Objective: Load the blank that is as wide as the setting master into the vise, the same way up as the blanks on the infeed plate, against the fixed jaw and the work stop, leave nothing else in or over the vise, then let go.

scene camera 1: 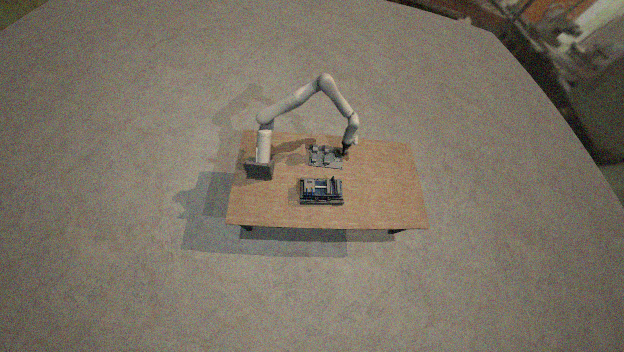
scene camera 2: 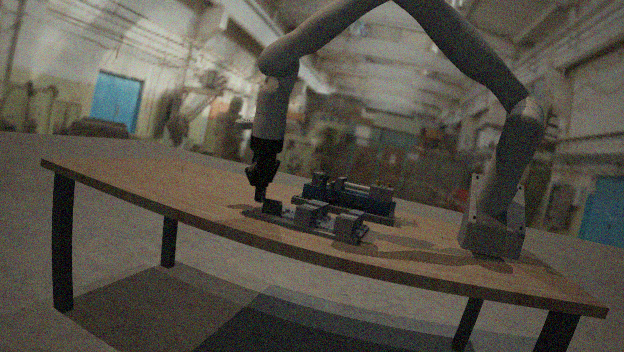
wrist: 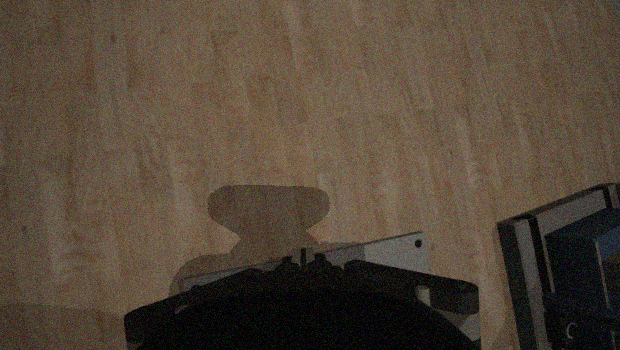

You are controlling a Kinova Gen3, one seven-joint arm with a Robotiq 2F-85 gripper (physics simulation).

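Places are measured from the arm's base along level axes (x ahead, y right, z down), in millimetres.
Pixels of known places: gripper, fingertip midpoint: [scene camera 1: 342, 155] [scene camera 2: 259, 201] [wrist: 304, 262]; arm's base at its link origin: [scene camera 1: 262, 161] [scene camera 2: 491, 201].
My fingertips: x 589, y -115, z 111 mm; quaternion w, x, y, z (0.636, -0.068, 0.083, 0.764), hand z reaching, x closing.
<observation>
Ahead of a thing's pixels: the offset from my fingertips to its top centre. Level surfaces: height alone.
My gripper [scene camera 1: 345, 152] [scene camera 2: 259, 199] [wrist: 304, 262] is shut with its fingertips together and nothing visible between them. It points down at the far end of the infeed plate [scene camera 1: 315, 165] [scene camera 2: 252, 214] [wrist: 395, 250], just above and beside a small dark block {dx -39, dy -24, dz -12 mm} [scene camera 2: 272, 207]. Two larger grey blocks, one mid-plate {dx -125, dy -48, dz -23 mm} [scene camera 2: 306, 215] and one at the end nearer the arm base [scene camera 2: 348, 228], stand on the plate. The blue and grey vise {dx -187, dy +285, dz -78 mm} [scene camera 1: 321, 195] [scene camera 2: 350, 199] [wrist: 570, 250] stands apart from the plate; no blank can be made out in it. Which block matches the setting master cannot be told.
The wooden table {dz +21 mm} [scene camera 1: 380, 185] [scene camera 2: 150, 185] [wrist: 300, 100] carries the plate, the vise and the arm's base [scene camera 1: 259, 171] [scene camera 2: 492, 240]. The vise lies to the right in the wrist view. Upright jaws [scene camera 2: 320, 180] rise above the vise body.
</observation>
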